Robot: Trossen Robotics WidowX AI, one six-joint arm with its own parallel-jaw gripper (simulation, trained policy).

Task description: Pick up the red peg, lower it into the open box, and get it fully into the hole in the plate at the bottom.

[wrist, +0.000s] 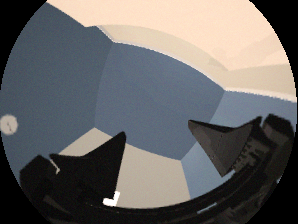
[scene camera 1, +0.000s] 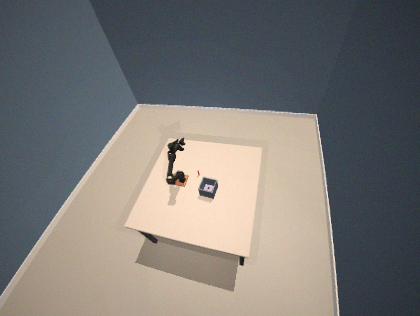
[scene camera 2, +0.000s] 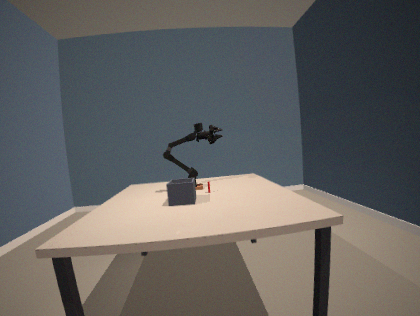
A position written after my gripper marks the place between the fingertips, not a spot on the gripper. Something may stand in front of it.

I see my gripper (wrist: 157, 129) and a box (scene camera 2: 182, 192).
The wrist view misses the box: it is out of frame.
